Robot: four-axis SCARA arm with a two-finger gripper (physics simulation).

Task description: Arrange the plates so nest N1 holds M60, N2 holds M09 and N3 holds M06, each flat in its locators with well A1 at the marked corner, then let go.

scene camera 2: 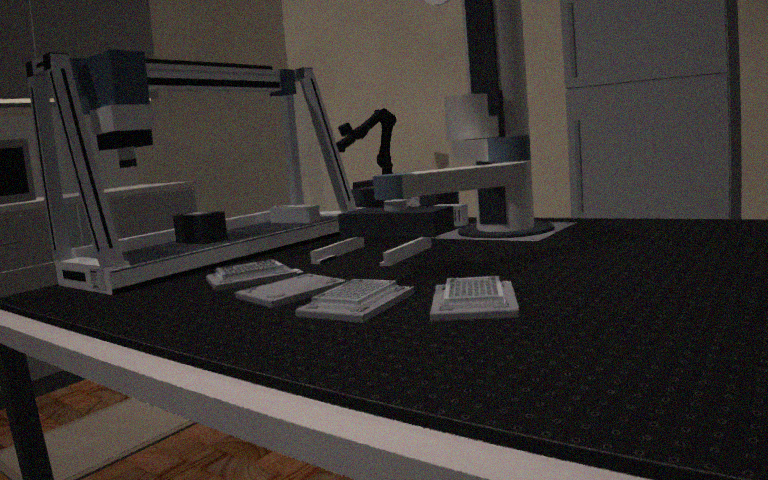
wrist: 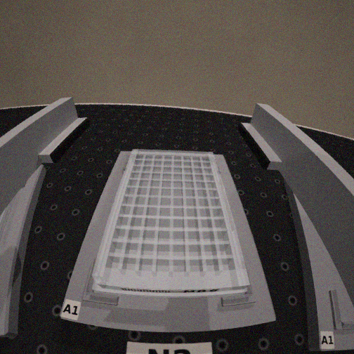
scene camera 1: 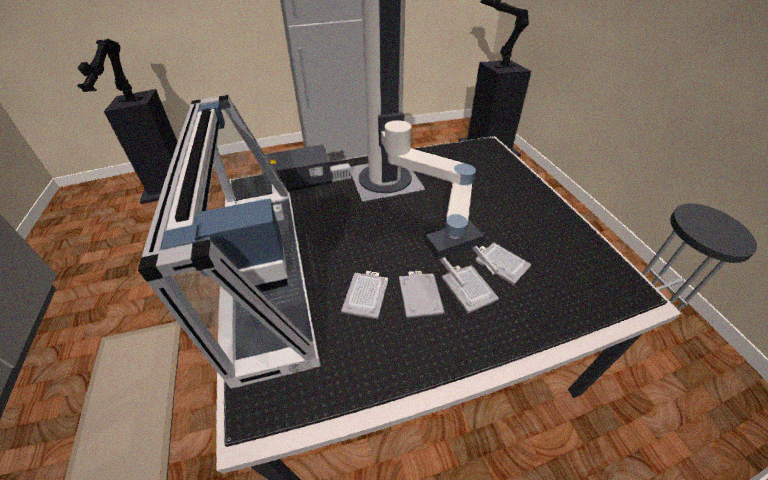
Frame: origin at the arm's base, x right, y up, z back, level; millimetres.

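Seen in the pictures: gripper, fingertip midpoint: (scene camera 2: 348, 258) (scene camera 1: 480, 278); arm's base at its link origin: (scene camera 2: 505, 234) (scene camera 1: 385, 179).
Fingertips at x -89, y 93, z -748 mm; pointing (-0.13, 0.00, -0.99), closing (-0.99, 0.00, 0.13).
Observation:
Offsets run from my fingertips to a thing's middle. "pt": to the spot under its first point.
My gripper (scene camera 1: 471, 266) (scene camera 2: 371, 251) (wrist: 163, 109) is open and empty. Its two long fingers hang above nest N2 {dx +11, dy -72, dz +24 mm} (scene camera 1: 471, 307) (scene camera 2: 339, 316) (wrist: 165, 317), one on each side of plate M06 {dx +11, dy -61, dz +24 mm} (scene camera 1: 474, 284) (scene camera 2: 357, 290) (wrist: 172, 215), apart from it. M06 sits in N2; its label is blurred. The rightmost nest in scene camera 1, N1 {dx -159, dy -72, dz +91 mm} (scene camera 1: 514, 279) (scene camera 2: 474, 315), holds a plate {dx -159, dy -61, dz +91 mm} (scene camera 1: 505, 260) (scene camera 2: 472, 287). The leftmost, N3 {dx +353, dy -72, dz +102 mm} (scene camera 1: 360, 312) (scene camera 2: 218, 283), holds another plate {dx +353, dy -61, dz +102 mm} (scene camera 1: 365, 290) (scene camera 2: 254, 270). Their labels are unreadable here.
The OUT nest {dx +180, dy -72, dz +49 mm} (scene camera 1: 421, 295) (scene camera 2: 288, 288) (wrist: 320, 300) is empty, between N2 and N3. A gantry frame (scene camera 1: 257, 306) (scene camera 2: 321, 135) stands at the left of the table. A dark box {pt dx +471, dy +21, dz +783 mm} (scene camera 1: 300, 169) stands near the arm's base. A stool (scene camera 1: 713, 232) stands off the right edge.

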